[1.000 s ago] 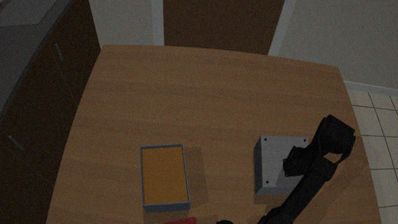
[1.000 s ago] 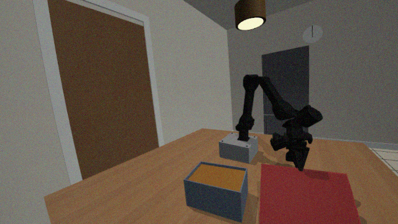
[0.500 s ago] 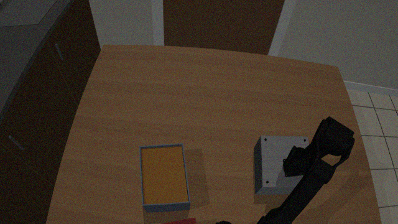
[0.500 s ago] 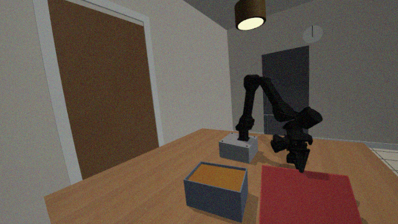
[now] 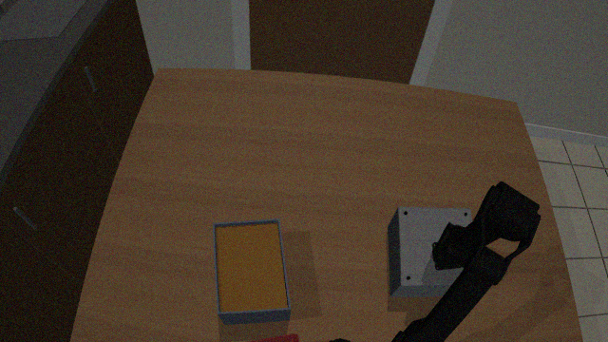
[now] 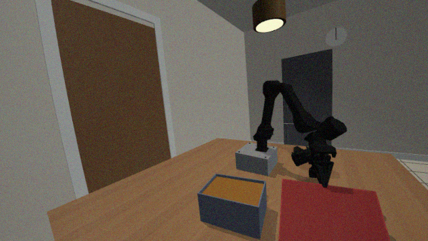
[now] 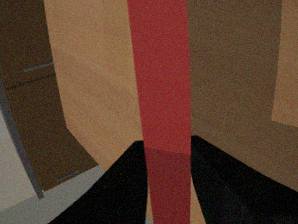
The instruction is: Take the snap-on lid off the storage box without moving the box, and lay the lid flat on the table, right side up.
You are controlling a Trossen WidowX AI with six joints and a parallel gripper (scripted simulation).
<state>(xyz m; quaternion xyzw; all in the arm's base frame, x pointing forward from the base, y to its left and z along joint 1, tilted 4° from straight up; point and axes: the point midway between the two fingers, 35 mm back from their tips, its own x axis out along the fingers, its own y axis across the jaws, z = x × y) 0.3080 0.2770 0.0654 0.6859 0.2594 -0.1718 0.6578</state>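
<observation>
My gripper tip is now 7 cm short of the red lid and 5 cm above it. Round my gripper tip: blue-grey storage box: 9 cm ahead, 27 cm to the right, 6 cm below.
</observation>
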